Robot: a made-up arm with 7 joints.
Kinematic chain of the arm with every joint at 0, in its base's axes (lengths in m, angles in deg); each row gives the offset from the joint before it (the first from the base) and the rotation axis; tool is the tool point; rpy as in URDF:
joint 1: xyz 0 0 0.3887 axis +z
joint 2: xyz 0 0 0 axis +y
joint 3: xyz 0 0 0.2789 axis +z
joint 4: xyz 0.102 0 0 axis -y
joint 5: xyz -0.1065 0 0.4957 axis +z
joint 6: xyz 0 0 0 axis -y
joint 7: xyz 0.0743 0 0 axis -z
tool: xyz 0 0 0 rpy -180 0 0
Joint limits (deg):
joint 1: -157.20..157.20
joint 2: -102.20..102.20
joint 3: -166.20..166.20
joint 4: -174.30..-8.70
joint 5: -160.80..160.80
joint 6: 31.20..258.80
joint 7: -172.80..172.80
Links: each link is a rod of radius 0.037 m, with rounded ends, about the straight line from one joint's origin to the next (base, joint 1, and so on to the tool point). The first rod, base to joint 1, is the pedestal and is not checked.
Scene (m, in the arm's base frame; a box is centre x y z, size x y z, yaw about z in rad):
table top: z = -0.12
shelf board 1: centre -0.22 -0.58 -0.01 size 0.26 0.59 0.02 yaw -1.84
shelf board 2: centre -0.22 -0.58 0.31 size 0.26 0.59 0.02 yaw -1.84
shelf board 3: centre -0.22 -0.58 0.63 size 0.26 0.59 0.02 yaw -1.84
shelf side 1: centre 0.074 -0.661 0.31 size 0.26 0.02 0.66 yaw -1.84
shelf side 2: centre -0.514 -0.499 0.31 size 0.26 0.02 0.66 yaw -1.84
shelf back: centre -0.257 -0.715 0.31 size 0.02 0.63 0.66 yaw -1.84
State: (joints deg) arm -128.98 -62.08 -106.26 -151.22 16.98 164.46 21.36
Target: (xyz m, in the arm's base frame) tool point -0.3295 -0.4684 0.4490
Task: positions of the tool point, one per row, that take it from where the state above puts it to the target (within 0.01 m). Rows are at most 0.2 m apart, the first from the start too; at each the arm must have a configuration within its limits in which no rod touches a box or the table.
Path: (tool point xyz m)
1: -0.4568 0.1369 0.2729
2: -0.4653 -0.0383 0.3387
3: -0.4029 -0.1961 0.3986
4: -0.2861 -0.3111 0.4490
5: -0.3094 -0.3599 0.4411
6: -0.3244 -0.4127 0.4393
7: -0.3295 -0.4684 0.4490

